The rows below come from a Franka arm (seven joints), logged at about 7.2 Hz.
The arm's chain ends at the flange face. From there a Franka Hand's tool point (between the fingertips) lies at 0.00 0.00 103.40 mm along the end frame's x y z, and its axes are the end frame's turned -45 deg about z.
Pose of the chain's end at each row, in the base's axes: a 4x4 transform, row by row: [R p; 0 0 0 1], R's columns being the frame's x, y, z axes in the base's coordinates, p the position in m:
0.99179 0.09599 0.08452 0.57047; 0.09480 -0.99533 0.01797 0.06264; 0.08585 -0.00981 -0.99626 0.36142; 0 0 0 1
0.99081 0.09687 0.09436 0.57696; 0.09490 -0.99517 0.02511 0.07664; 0.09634 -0.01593 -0.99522 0.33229; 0 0 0 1
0.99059 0.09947 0.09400 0.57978; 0.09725 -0.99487 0.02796 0.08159; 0.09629 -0.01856 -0.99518 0.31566; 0 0 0 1
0.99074 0.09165 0.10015 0.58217; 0.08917 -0.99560 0.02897 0.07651; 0.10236 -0.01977 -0.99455 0.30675; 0 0 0 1
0.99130 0.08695 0.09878 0.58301; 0.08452 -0.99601 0.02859 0.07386; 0.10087 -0.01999 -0.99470 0.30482; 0 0 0 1
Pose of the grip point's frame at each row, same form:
0.63343 0.76918 0.08452 0.57921; 0.77084 -0.63677 0.01797 0.06450; 0.06764 0.05377 -0.99626 0.25841; 0 0 0 1
0.63211 0.76911 0.09436 0.58672; 0.77080 -0.63659 0.02511 0.07924; 0.07939 0.05686 -0.99522 0.22938; 0 0 0 1
0.63012 0.77079 0.09400 0.58950; 0.77225 -0.63471 0.02796 0.08448; 0.08121 0.05496 -0.99518 0.21276; 0 0 0 1
0.63575 0.76537 0.10015 0.59253; 0.76705 -0.64094 0.02897 0.07951; 0.08636 0.05840 -0.99455 0.20391; 0 0 0 1
0.63947 0.76244 0.09878 0.59322; 0.76405 -0.64452 0.02859 0.07682; 0.08546 0.05719 -0.99470 0.20197; 0 0 0 1

